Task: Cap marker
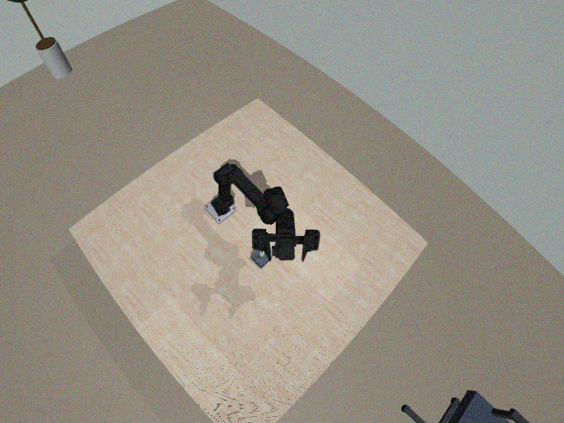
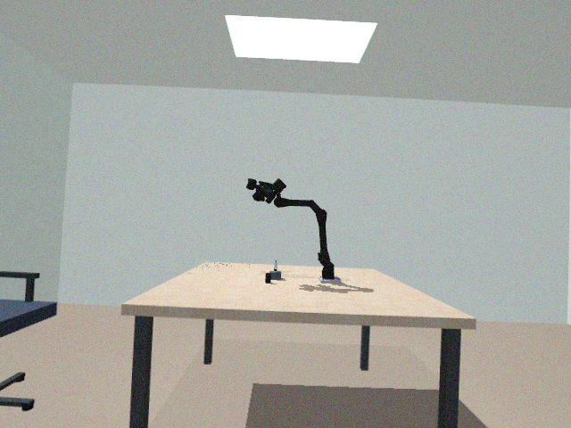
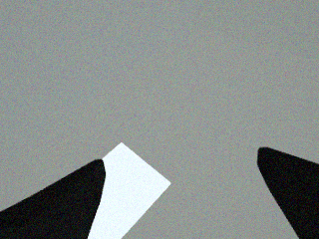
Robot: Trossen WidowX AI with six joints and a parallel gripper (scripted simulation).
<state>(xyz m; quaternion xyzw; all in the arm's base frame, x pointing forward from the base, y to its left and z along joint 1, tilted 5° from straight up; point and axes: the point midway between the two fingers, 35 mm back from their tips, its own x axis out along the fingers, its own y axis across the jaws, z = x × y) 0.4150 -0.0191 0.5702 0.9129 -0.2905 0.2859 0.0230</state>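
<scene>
The dark cap is 170 mm behind my gripper tip, 190 mm to the left of it and 550 mm below it. The rest, counted from my gripper tip: marker (170 mm behind, 50 mm to the left, 500 mm below); holder block (170 mm behind, 50 mm to the left, 560 mm below).
</scene>
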